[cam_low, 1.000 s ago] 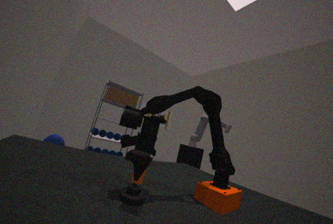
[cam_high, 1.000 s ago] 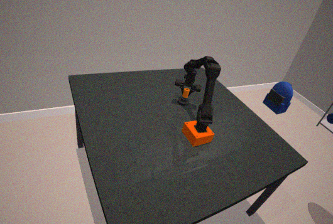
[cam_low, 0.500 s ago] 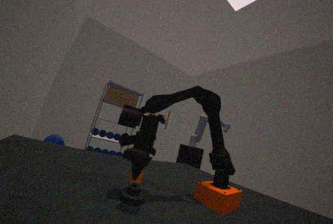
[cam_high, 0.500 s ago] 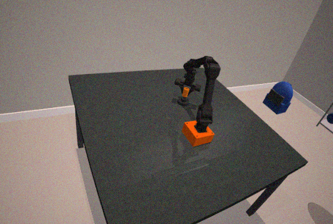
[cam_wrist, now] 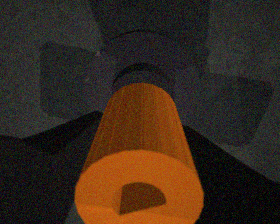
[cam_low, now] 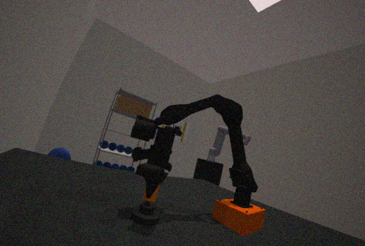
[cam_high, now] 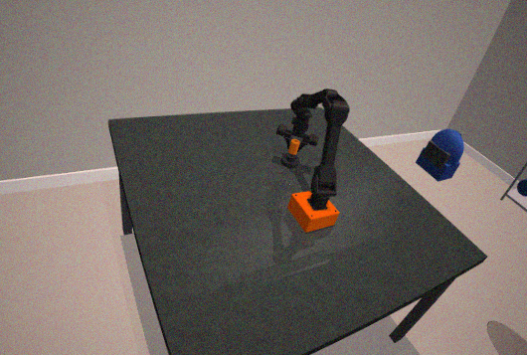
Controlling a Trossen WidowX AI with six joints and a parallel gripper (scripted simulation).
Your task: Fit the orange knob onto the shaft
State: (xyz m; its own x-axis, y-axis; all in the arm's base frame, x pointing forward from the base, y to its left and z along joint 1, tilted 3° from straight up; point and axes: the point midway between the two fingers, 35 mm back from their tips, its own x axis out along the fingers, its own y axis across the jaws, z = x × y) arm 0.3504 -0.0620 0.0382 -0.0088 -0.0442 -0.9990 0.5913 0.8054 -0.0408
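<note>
My gripper tip is now 20 mm below the orange knob. Also, from my gripper tip: round pedestal 40 mm below.
</note>
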